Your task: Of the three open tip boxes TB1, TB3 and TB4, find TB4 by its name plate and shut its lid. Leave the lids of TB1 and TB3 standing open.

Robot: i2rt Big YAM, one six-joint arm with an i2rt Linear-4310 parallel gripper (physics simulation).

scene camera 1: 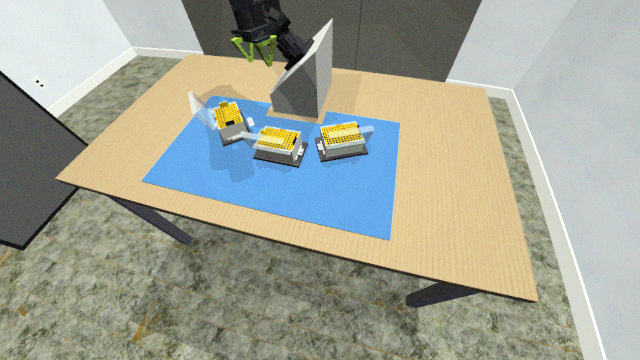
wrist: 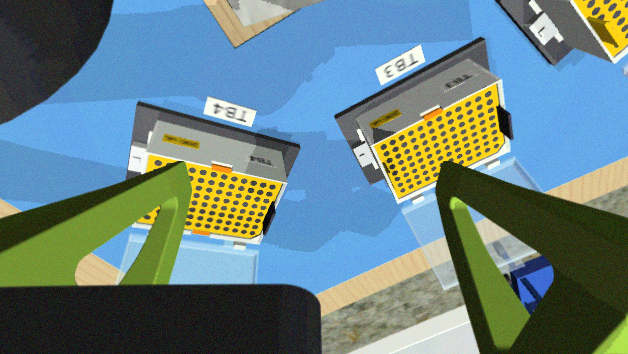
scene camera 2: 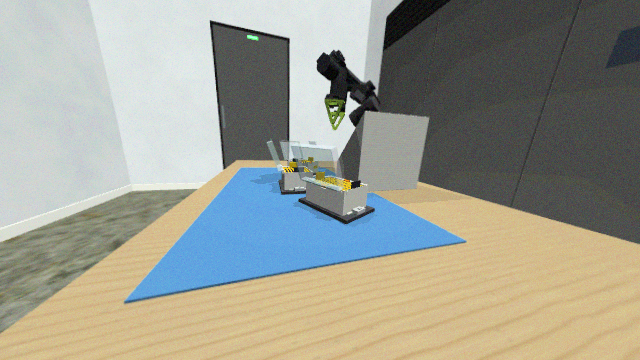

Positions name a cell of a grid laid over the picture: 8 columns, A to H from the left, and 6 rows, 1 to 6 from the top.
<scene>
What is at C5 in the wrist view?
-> A clear lid.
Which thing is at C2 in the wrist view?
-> A name plate.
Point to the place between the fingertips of the gripper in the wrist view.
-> D3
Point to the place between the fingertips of the gripper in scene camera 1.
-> At D2
</scene>
